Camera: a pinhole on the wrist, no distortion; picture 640 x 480 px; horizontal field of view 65.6 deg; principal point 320.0 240.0 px. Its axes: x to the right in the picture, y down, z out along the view. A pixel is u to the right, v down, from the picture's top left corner.
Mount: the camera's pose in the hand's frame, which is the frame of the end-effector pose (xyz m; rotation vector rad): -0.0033 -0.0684 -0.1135 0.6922 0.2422 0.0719
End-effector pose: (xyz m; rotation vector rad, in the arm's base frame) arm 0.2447 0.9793 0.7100 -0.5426 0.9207 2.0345
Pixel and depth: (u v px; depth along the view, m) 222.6 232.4 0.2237
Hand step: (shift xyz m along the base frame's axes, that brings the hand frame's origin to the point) 0.1695 0.1360 -0.0576
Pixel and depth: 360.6 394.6 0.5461
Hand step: 0.1024 0.4974 0.0247
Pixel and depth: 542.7 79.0 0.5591
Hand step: 0.2048 0.4997 -0.3698
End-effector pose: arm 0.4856 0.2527 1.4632 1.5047 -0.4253 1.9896
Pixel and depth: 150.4 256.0 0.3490
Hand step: 0.3253 0.1145 -0.0073
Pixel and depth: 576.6 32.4 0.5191
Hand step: 0.3226 0.4545 0.3326
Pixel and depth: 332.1 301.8 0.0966
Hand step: 0.0453 0.1175 -0.0010
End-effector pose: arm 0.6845 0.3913 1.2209 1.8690 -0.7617 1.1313
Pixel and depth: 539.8 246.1 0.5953
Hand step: 0.6028 -0.0821 0.1539
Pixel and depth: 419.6 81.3 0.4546
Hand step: 0.4913 0.1079 -0.0018
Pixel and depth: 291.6 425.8 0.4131
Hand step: 0.3264 -0.1594 -0.0805
